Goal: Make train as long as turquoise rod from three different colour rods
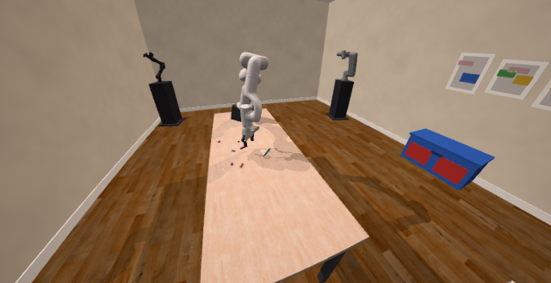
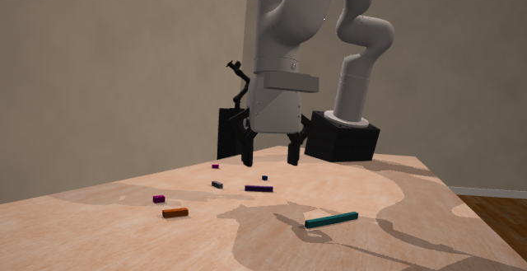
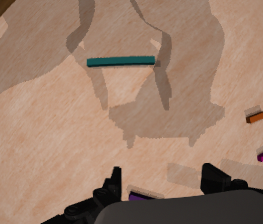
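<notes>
The blue rod lies 140 mm behind my hand, 110 mm to the right of it and 70 mm below it. From my hand the other things lie so: turquoise rod (40 mm ahead, 150 mm to the left, 70 mm below); grey rod (140 mm to the right, 70 mm below); purple rod (40 mm behind, 50 mm to the right, 70 mm below).
</notes>
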